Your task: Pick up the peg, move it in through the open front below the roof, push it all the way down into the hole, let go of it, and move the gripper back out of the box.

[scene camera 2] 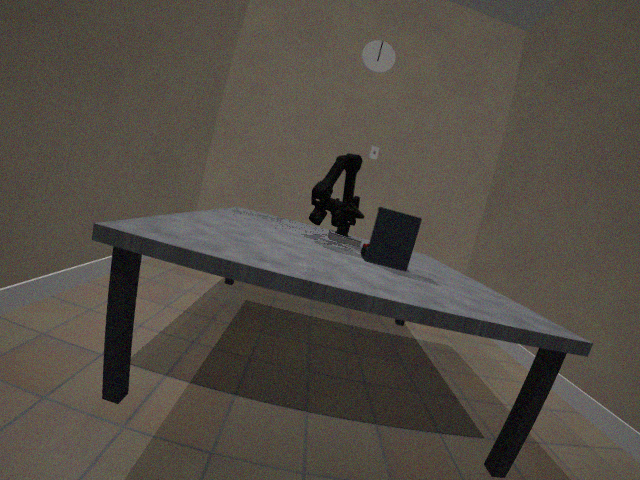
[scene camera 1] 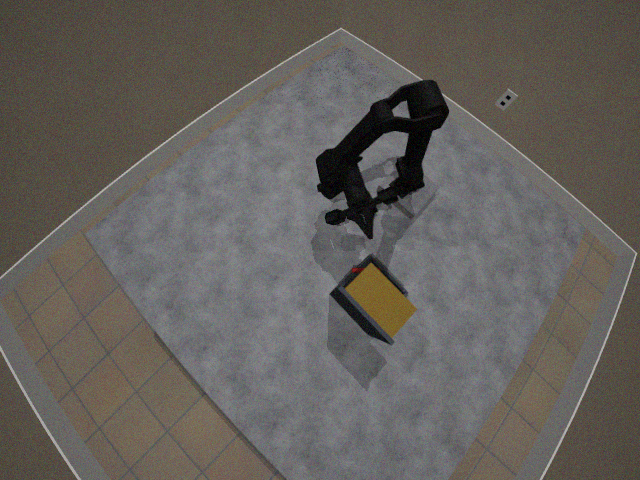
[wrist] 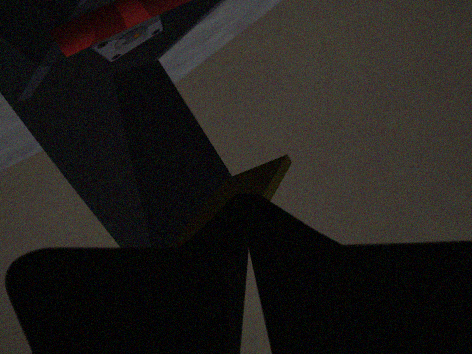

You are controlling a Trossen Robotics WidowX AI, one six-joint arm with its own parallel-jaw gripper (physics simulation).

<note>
My gripper [scene camera 1: 370, 239] is shut, with nothing in its grasp. Further things: a dark box [scene camera 2: 394, 234].
My gripper shows as well in the wrist view [wrist: 246, 204]. The dark box is seen too in the wrist view [wrist: 121, 134].
</note>
